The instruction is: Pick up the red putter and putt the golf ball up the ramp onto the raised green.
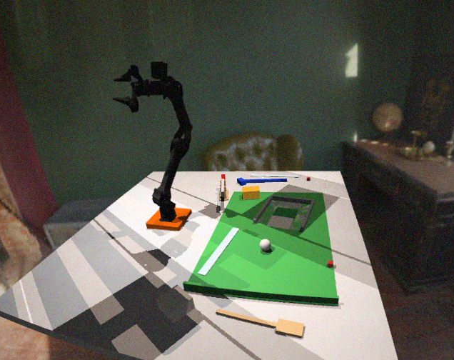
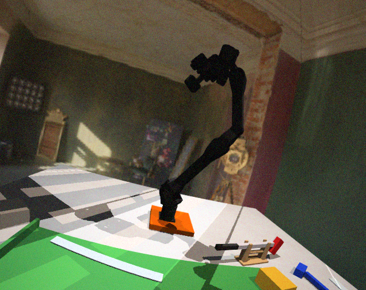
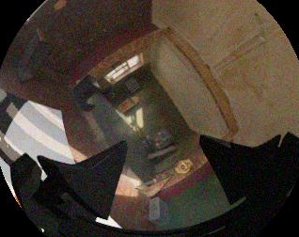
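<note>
My gripper tip is now 310 mm short of the red putter, 300 mm to the right of it and 580 mm above it. From my gripper tip the other things lie so: yellow block: 470 mm ahead, 310 mm to the left, 610 mm below; then white golf ball: 590 mm ahead, 130 mm to the right, 610 mm below; then wooden stand: 310 mm ahead, 320 mm to the left, 600 mm below.
</note>
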